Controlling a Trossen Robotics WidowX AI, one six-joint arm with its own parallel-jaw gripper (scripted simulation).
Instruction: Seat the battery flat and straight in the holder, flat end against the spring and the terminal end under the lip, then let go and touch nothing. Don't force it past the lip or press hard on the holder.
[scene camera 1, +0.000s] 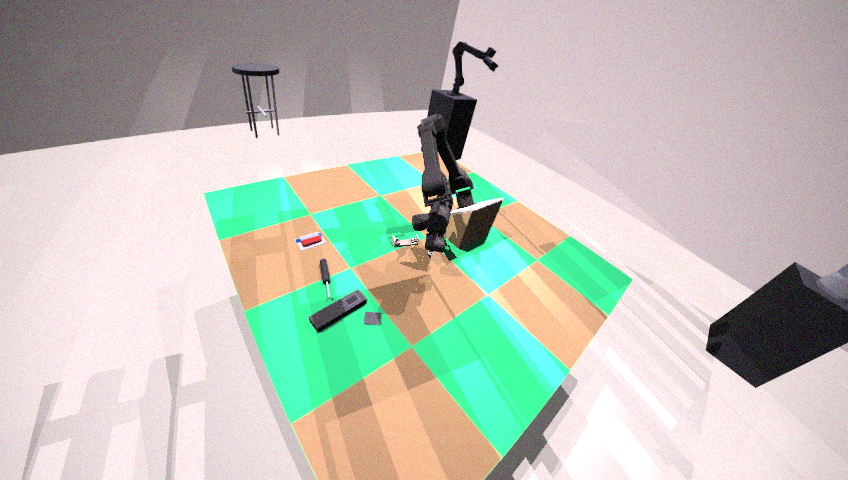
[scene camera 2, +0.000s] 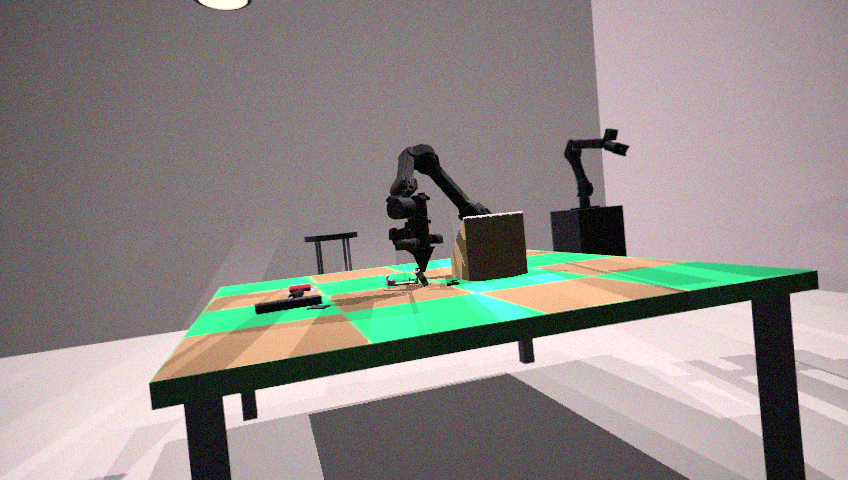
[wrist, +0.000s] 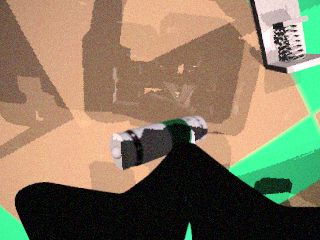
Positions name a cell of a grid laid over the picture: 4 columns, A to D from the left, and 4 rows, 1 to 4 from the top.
My gripper (scene camera 2: B3) is shut, with nothing in its grasp. Further things: a battery (wrist: B3).
My gripper is seen too in the wrist view (wrist: C3).
